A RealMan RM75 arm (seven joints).
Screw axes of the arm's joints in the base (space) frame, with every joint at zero. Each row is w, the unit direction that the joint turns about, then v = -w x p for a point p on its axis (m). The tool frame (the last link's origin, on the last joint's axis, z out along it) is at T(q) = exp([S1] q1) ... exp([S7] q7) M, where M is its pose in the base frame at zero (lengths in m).
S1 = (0, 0, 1, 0, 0, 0)
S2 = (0, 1, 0, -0.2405, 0, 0)
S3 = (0, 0, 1, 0, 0, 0)
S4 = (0, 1, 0, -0.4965, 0, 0)
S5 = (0, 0, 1, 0, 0, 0)
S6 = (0, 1, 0, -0.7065, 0, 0)
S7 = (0, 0, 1, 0, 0, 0)
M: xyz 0 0 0.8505 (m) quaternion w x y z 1 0 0 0
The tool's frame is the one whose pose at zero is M.
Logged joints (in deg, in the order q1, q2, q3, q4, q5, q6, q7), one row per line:
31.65, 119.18, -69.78, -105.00, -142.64, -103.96, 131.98
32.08, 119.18, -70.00, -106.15, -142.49, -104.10, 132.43
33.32, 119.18, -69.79, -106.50, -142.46, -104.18, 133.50
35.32, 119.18, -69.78, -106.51, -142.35, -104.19, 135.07
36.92, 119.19, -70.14, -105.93, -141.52, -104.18, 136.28
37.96, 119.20, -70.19, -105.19, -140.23, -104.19, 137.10
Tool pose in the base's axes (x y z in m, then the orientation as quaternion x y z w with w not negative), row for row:
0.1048, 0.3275, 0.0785, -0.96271, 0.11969, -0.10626, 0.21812
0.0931, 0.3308, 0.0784, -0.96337, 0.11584, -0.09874, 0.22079
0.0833, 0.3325, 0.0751, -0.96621, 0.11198, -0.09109, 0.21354
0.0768, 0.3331, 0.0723, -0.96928, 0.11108, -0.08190, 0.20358
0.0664, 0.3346, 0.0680, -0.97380, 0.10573, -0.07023, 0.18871
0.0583, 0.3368, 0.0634, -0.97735, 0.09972, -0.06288, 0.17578
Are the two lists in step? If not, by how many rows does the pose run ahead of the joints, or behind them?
The pose runs 2 rows ahead of the joints: the pose in row i belongs to the joints in row i + 2.
